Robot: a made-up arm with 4 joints. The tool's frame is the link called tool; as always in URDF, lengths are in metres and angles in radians.
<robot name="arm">
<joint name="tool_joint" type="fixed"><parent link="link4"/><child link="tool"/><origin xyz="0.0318 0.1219 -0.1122" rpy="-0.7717 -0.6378 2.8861"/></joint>
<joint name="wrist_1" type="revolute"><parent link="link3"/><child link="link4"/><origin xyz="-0.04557 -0.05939 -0.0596" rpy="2.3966 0.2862 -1.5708"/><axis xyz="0 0 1"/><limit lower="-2.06" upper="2.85" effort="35" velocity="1.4"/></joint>
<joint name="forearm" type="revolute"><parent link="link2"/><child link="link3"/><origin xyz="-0.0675 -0.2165 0.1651" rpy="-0.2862 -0.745 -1.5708"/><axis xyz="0 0 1"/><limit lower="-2.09" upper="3.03" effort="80" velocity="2.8"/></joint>
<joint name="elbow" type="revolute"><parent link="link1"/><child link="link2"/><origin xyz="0.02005 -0.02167 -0.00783" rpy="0.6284 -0.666 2.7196"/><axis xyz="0 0 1"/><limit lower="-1.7" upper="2.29" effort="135" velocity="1.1"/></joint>
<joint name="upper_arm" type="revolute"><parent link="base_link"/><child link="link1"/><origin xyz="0.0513 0.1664 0.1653" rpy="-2.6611 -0.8 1.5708"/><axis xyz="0 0 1"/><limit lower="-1.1" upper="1.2" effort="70" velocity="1.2"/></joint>
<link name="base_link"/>
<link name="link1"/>
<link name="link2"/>
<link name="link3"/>
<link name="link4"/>
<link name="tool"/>
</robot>
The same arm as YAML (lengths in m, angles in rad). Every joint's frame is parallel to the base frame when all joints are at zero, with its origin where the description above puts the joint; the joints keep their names.
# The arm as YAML. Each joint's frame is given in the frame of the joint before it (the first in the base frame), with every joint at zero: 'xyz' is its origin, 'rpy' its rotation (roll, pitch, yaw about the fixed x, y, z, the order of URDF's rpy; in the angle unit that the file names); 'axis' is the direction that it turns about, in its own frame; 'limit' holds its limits. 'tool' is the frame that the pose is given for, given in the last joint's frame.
units:
  length: m
  angle: rad
joints:
  - name: upper_arm
    type: revolute
    origin:
      xyz: [0.0513, 0.1664, 0.1653]
      rpy: [0.0, 0.0, 0.0]
    axis: [-0.462216, 0.636123, -0.617822]
    limit:
      lower: -1.1
      upper: 1.2
  - name: elbow
    type: revolute
    origin:
      xyz: [-0.0156, 0.0018, 0.0262]
      rpy: [0.0, 0.0, 0.0]
    axis: [0.0, 1.0, 0.0001]
    limit:
      lower: -1.7
      upper: 2.29
  - name: forearm
    type: revolute
    origin:
      xyz: [0.2165, 0.1651, 0.0675]
      rpy: [0.0, 0.0, 0.0]
    axis: [-0.650393, 0.705193, -0.282297]
    limit:
      lower: -2.09
      upper: 3.03
  - name: wrist_1
    type: revolute
    origin:
      xyz: [-0.0061, -0.0606, 0.0738]
      rpy: [0.0, 0.0, 0.0]
    axis: [0.0, -1.0, -0.0001]
    limit:
      lower: -2.06
      upper: 2.85
tool:
  origin:
    xyz: [-0.1219, 0.1122, 0.0318]
    rpy: [-1.1851, 0.8905, -1.8994]

